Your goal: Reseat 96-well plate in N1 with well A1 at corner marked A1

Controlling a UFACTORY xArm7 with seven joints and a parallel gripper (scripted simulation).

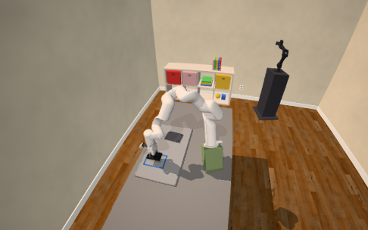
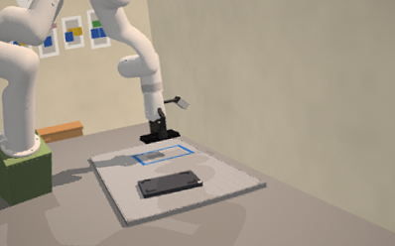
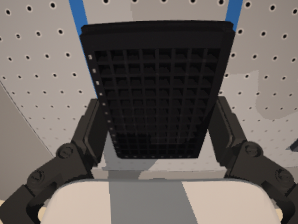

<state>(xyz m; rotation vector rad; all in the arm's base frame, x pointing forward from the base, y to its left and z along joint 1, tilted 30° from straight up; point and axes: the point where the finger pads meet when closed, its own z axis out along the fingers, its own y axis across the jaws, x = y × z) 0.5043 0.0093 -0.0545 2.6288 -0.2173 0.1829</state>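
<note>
The dark plate nest N1 lies 15 cm behind my hand, 30 cm to the right of it and 7 cm below it. From my hand the other things lie so: black 96-well plate (1 cm below).
</note>
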